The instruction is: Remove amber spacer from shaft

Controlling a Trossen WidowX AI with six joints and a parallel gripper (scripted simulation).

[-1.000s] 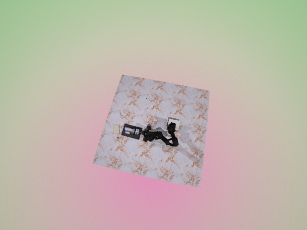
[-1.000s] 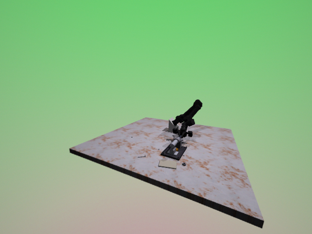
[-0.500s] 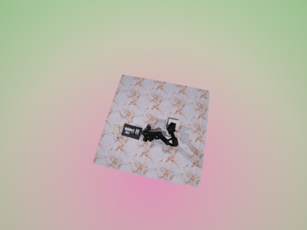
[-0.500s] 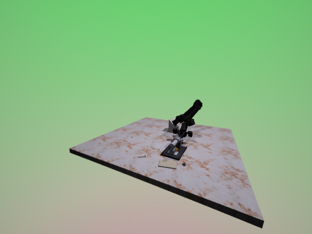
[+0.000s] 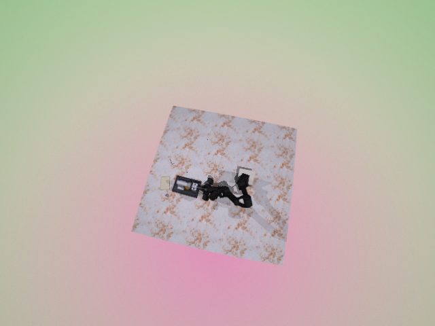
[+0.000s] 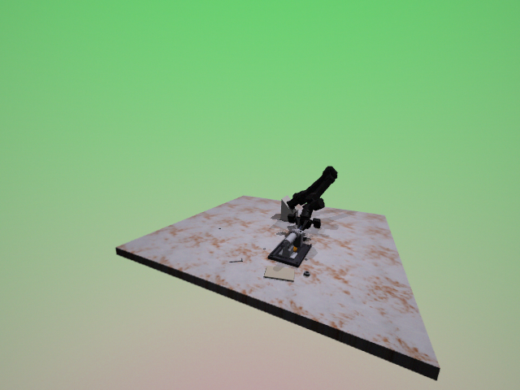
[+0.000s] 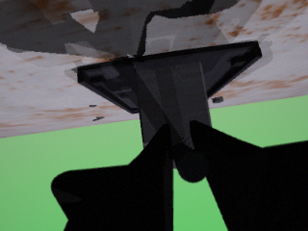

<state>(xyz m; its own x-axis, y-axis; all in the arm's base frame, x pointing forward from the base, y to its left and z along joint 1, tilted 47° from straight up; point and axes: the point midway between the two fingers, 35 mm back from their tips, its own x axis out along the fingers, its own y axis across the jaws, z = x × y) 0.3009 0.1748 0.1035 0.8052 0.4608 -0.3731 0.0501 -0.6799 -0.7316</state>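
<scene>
Right now the amber spacer is 120 mm ahead of my gripper tip, 50 mm below it and 10 mm to the left of it. Round my gripper tip: thin dark pin 340 mm ahead, 160 mm to the right, 60 mm below; then dark ring 260 mm ahead, 140 mm to the left, 60 mm below; then beige card 320 mm ahead, 60 mm below, 40 mm to the left.
</scene>
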